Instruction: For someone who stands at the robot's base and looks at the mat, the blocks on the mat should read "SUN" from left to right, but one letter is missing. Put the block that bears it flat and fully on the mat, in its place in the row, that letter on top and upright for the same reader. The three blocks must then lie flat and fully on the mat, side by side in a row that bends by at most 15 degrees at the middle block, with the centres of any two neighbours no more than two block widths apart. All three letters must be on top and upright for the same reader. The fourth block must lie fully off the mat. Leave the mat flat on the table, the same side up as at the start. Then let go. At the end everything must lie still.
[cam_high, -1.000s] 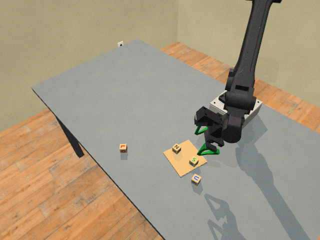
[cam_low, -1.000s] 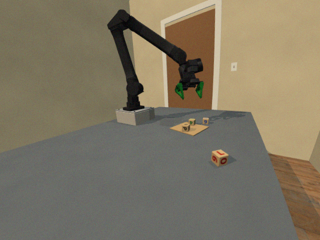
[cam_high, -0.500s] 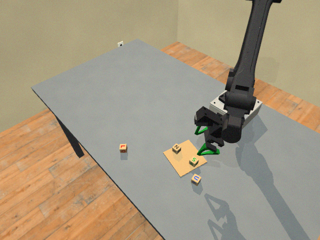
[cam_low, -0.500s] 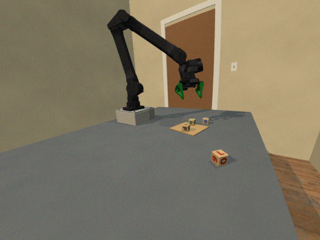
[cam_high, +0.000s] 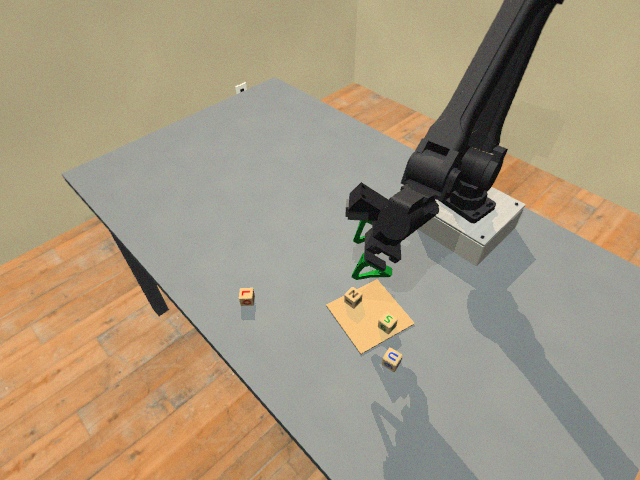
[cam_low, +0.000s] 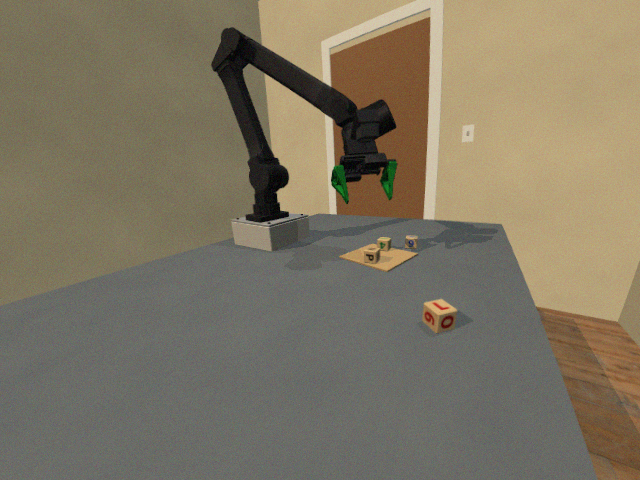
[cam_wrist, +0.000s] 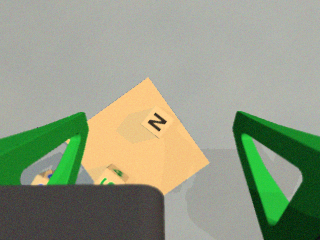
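My gripper is now 16 cm to the right of the block, 14 cm above it and 4 cm short of it. Also, from my hand: tan mat: 15 cm below, 5 cm to the left.
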